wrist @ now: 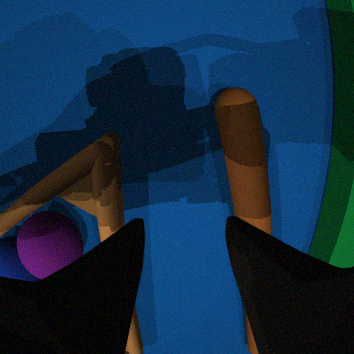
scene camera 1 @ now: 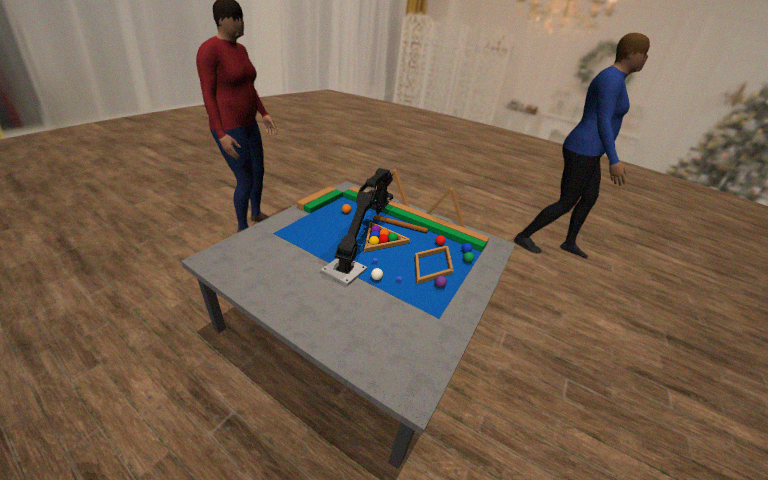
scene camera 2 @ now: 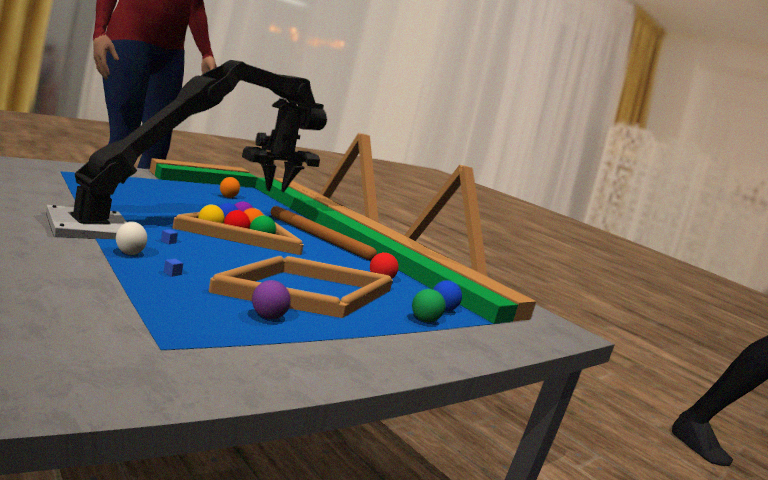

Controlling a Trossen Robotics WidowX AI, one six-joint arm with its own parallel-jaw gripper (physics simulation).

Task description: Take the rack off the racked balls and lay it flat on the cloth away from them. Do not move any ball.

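Frame: origin at the arm's base, x ahead, y left, z up, level; metres.
Seen in the pictures: gripper, fingertip midpoint: (wrist: 185, 226) (scene camera 1: 379, 213) (scene camera 2: 275, 191); arm's base, origin of the base link: (scene camera 1: 344, 268) (scene camera 2: 89, 219).
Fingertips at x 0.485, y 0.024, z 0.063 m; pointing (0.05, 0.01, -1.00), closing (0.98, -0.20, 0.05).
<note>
Offsets run from my fingertips to a thing's top centre. Level surfaces: height alone.
The triangular wooden rack @(0.117 m back, 0.049 m right, 0.047 m down) (scene camera 1: 386, 246) (scene camera 2: 237, 233) (wrist: 112, 215) lies flat on the blue cloth @(0.077 m down) (scene camera 1: 305, 232) (scene camera 2: 186, 322) (wrist: 185, 280), around several balls. Among them are a yellow ball @(0.218 m back, 0.062 m right, 0.021 m down) (scene camera 1: 374, 240) (scene camera 2: 211, 214), a red ball @(0.175 m back, 0.101 m right, 0.021 m down) (scene camera 1: 383, 238) (scene camera 2: 236, 219), a green ball @(0.133 m back, 0.139 m right, 0.021 m down) (scene camera 1: 393, 236) (scene camera 2: 263, 224) and a purple ball @(0.109 m back, 0.028 m right, 0.021 m down) (wrist: 49, 245). My gripper (scene camera 2: 276, 189) (wrist: 185, 226) is partly open and empty, pointing down above the cloth. In the wrist view a rack side passes behind the left finger, and the gap between the fingertips shows cloth.
A brown rod @(0.058 m ahead, 0.119 m right, 0.048 m down) (scene camera 1: 402, 224) (scene camera 2: 328, 234) (wrist: 250, 190) lies between rack and green rail (scene camera 2: 396, 249) (wrist: 340, 190). A four-sided wooden frame @(0.227 m back, 0.401 m right, 0.048 m down) (scene camera 1: 417, 268) (scene camera 2: 334, 268) lies near a loose purple ball @(0.369 m back, 0.469 m right, 0.021 m down) (scene camera 1: 440, 281) (scene camera 2: 271, 300). A white ball @(0.464 m back, 0.182 m right, 0.021 m down) (scene camera 1: 377, 274) (scene camera 2: 131, 238) sits by the arm's base.
</note>
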